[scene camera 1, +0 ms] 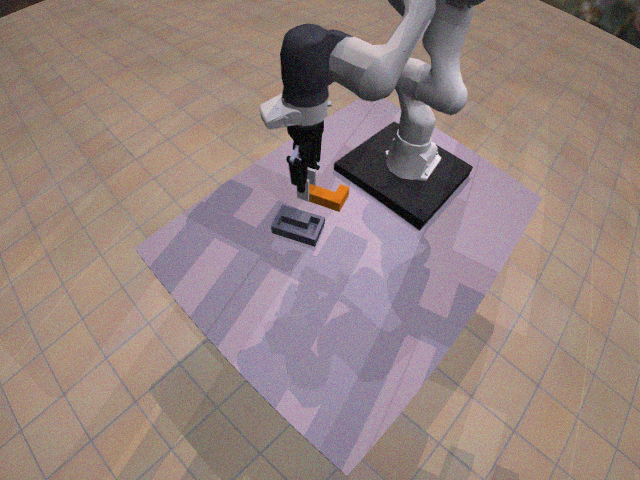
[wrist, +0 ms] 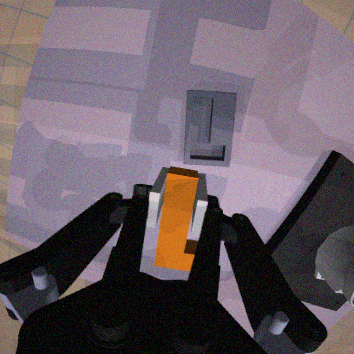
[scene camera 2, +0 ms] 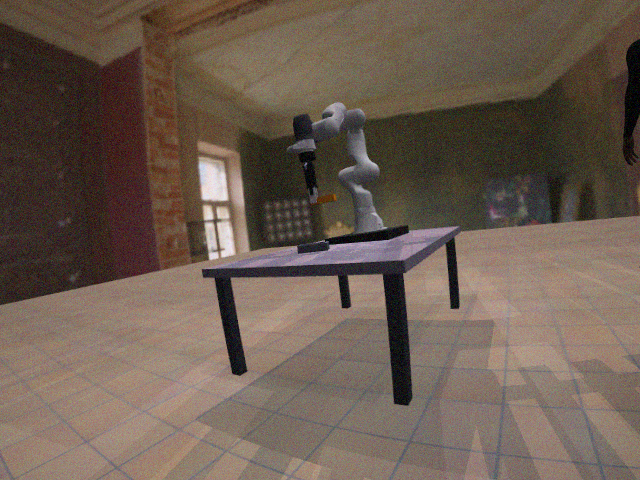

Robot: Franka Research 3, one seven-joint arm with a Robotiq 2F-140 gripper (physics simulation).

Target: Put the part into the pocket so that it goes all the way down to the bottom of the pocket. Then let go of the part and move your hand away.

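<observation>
The orange L-shaped part [scene camera 1: 325, 197] [scene camera 2: 326, 198] [wrist: 176, 215] is held by its long arm between the fingers, with its short leg toward the robot's base in scene camera 1. My gripper [scene camera 1: 308, 192] [scene camera 2: 313, 197] [wrist: 181, 183] is shut on it and points down, well above the table as scene camera 2 shows. The grey block [scene camera 1: 293, 235] [scene camera 2: 313, 247] [wrist: 232, 127] with the L-shaped pocket lies on the table. Its pocket is empty. In the wrist view the block is ahead of the fingertips and a little to the right. The part and the block are apart.
The black base plate [scene camera 1: 379, 198] [scene camera 2: 398, 231] [wrist: 300, 250] of the arm lies on the table, to the right of the block in scene camera 1 and at the right edge of the wrist view. The purple-grey table [scene camera 1: 310, 408] [scene camera 2: 310, 270] stands on black legs on a tiled floor.
</observation>
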